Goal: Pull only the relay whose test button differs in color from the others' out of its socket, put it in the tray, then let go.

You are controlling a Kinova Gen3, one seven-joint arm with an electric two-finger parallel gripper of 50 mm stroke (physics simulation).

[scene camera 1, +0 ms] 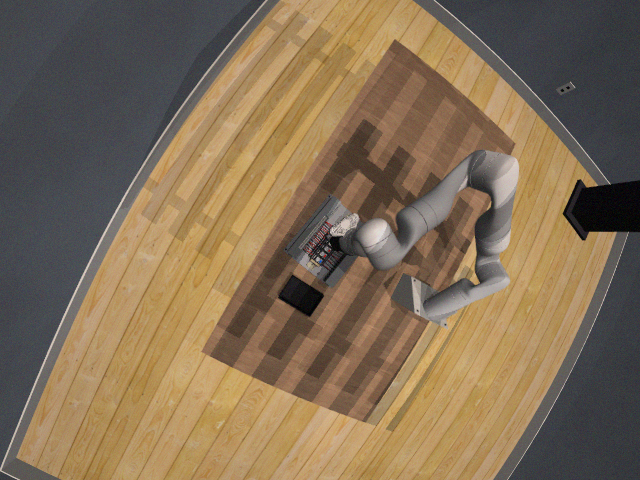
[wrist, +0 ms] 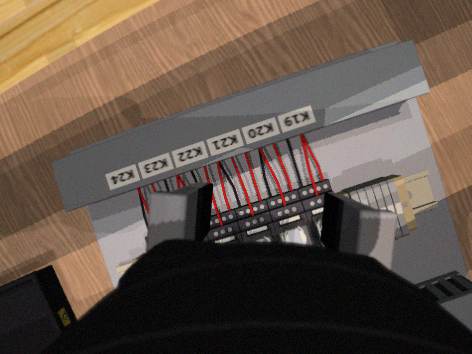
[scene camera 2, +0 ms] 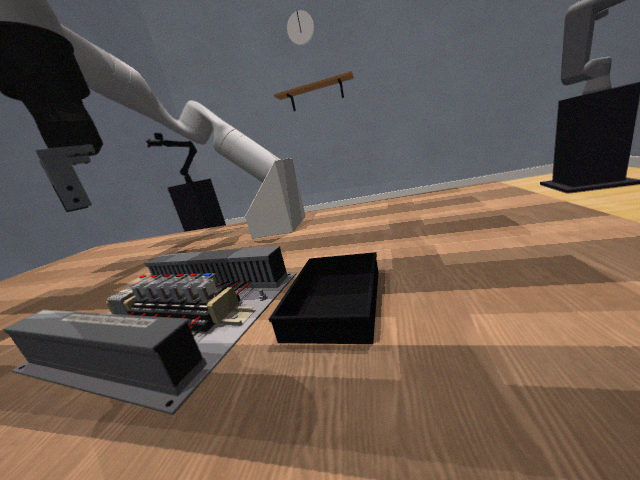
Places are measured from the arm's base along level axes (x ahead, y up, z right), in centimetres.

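Pixels of known places: gripper, between the fingertips: (wrist: pixel 266 212) (scene camera 2: pixel 78 209); arm's base, origin of its link: (scene camera 1: pixel 431 310) (scene camera 2: pixel 276 174).
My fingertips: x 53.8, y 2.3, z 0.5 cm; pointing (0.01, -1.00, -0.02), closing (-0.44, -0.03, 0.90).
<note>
For each thing: its middle in the pictures, then the offset to it from my fingertips.
- relay with the blue test button, middle of its body: (scene camera 2: pixel 208 290) (scene camera 1: pixel 318 259) dx -4.0, dy -14.5, dz -10.7 cm
- black tray, middle of its body: (scene camera 2: pixel 333 291) (scene camera 1: pixel 301 295) dx -7.9, dy -17.5, dz -27.8 cm
- labelled grey wire duct, middle of its body: (wrist: pixel 236 129) (scene camera 2: pixel 96 344) (scene camera 1: pixel 313 226) dx +5.5, dy -16.0, dz -0.7 cm
- slotted duct, middle of its body: (scene camera 2: pixel 211 269) (scene camera 1: pixel 349 256) dx -14.6, dy -16.0, dz -1.9 cm
- beige end block, middle of its body: (scene camera 2: pixel 223 304) dx -3.9, dy -16.7, dz -12.6 cm
The relay with the blue test button (scene camera 1: pixel 318 260) (scene camera 2: pixel 207 274) stands upright in its socket, at the end of the row nearest the tray. The other relays (scene camera 2: pixel 166 289) in the row have red buttons. The black tray (scene camera 1: pixel 300 295) (scene camera 2: pixel 325 330) (wrist: pixel 25 310) is empty and lies beside the panel. My gripper (scene camera 2: pixel 67 178) (wrist: pixel 266 212) is open and empty, above the panel. In the wrist view its fingers straddle the sockets under labels K19 to K21 from above; the gripper body hides most of the relays, and the blue button does not show there.
The panel's backplate (scene camera 2: pixel 222 351) (wrist: pixel 365 145) carries a labelled grey wire duct (scene camera 2: pixel 103 335) (wrist: pixel 350 85) on one side and a slotted duct (scene camera 2: pixel 217 263) on the other. Red and black wires run to the sockets. A beige end block (scene camera 2: pixel 223 304) stands close beside the blue-button relay.
</note>
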